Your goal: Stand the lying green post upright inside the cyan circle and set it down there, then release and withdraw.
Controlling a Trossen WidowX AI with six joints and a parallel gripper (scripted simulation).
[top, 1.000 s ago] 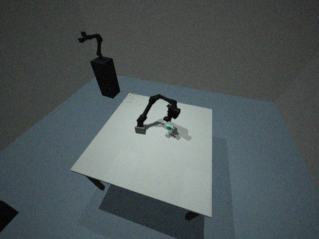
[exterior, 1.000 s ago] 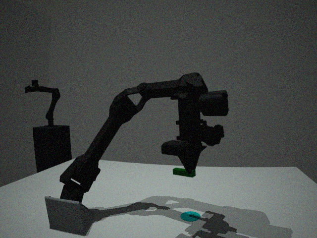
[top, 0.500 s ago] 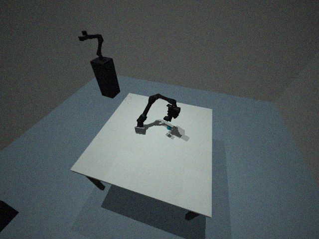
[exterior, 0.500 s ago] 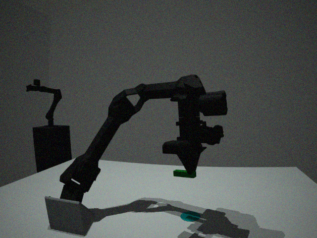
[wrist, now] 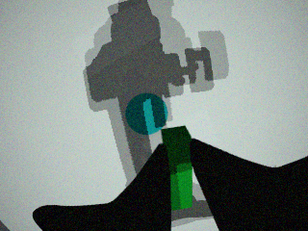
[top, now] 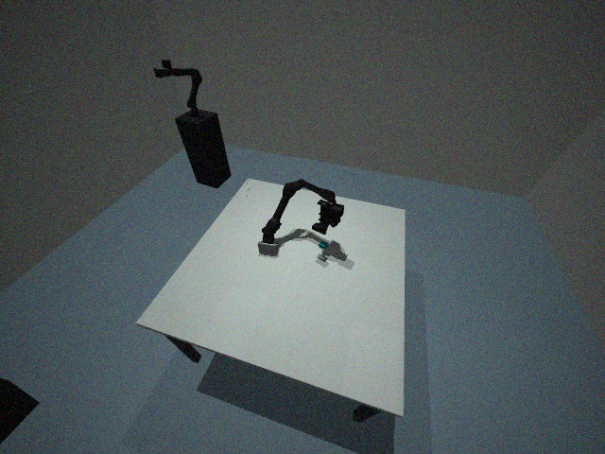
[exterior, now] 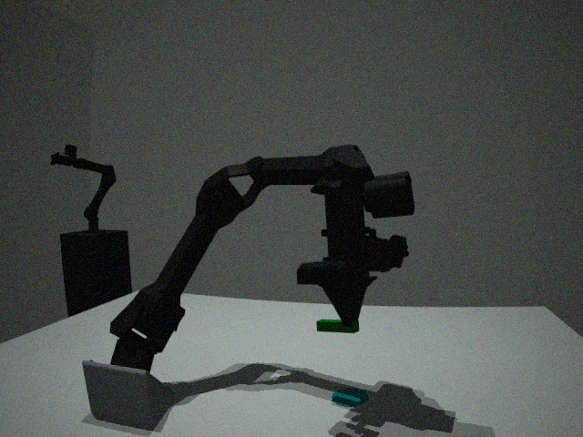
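Now: gripper tip 10 mm to the right of the cyan circle and 130 mm above it. Also, from my gripper tip: green post 20 mm behind, 10 mm to the left, 10 mm below.
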